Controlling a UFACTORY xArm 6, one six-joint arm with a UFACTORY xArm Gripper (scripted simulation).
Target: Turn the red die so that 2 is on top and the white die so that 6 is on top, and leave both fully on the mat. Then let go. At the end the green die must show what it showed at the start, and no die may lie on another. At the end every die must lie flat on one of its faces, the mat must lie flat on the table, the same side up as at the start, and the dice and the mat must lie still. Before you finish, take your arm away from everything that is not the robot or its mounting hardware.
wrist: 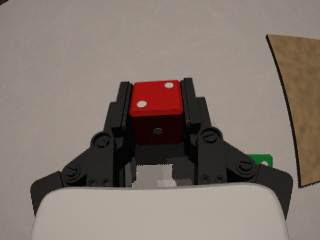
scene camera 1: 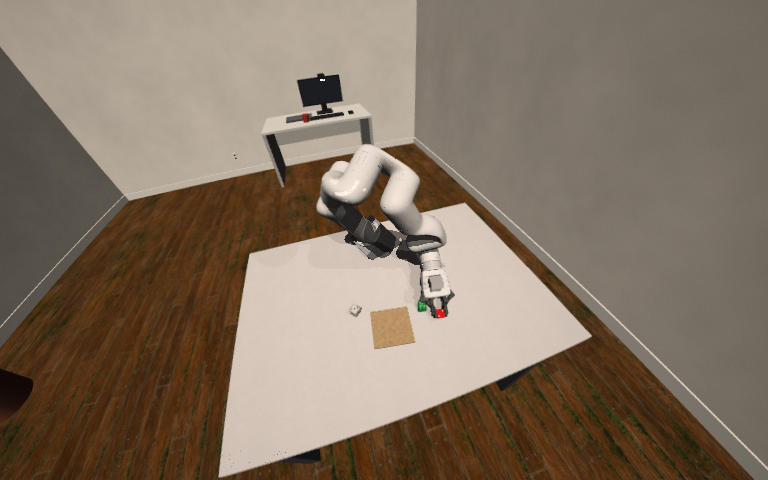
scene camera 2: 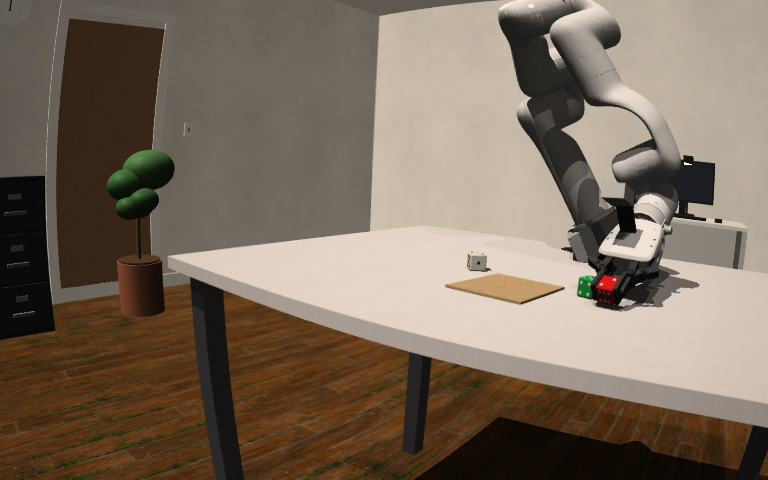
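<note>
My gripper [scene camera 2: 604, 295] [scene camera 1: 440, 317]. Tan mat [scene camera 2: 516, 290] [scene camera 1: 392, 327].
</note>
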